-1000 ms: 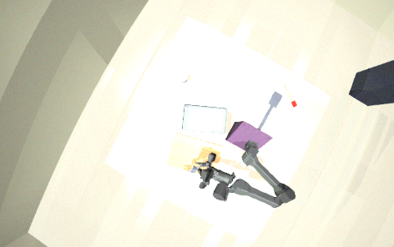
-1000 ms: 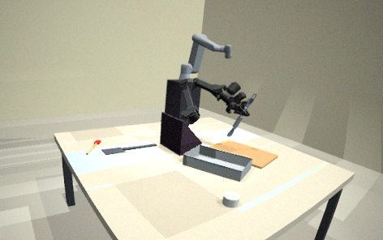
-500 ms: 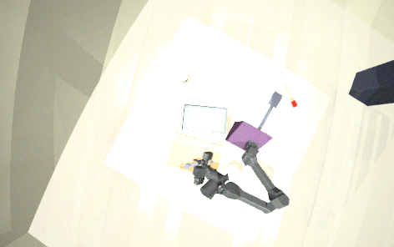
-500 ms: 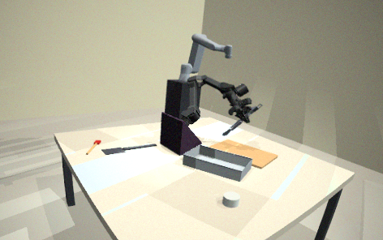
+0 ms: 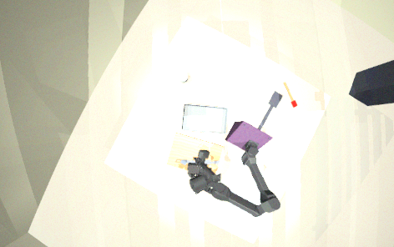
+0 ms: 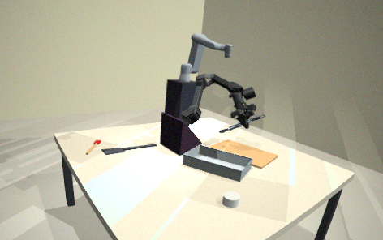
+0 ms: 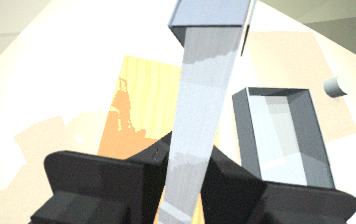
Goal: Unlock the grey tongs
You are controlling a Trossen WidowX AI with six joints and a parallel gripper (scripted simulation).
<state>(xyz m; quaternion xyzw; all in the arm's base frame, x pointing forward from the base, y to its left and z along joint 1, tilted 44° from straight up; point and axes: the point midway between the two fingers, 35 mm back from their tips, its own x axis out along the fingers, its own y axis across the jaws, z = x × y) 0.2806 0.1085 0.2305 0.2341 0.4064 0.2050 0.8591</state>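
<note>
Now: the wooden board 15 cm below my gripper tip, 1 cm to the left of it and 1 cm behind it. Also, from my gripper tip: white cylinder 46 cm to the right, 31 cm ahead, 14 cm below; grey spatula 55 cm to the right, 36 cm behind, 16 cm below; grey roasting tin 26 cm to the right, 13 cm below, 4 cm ahead.
</note>
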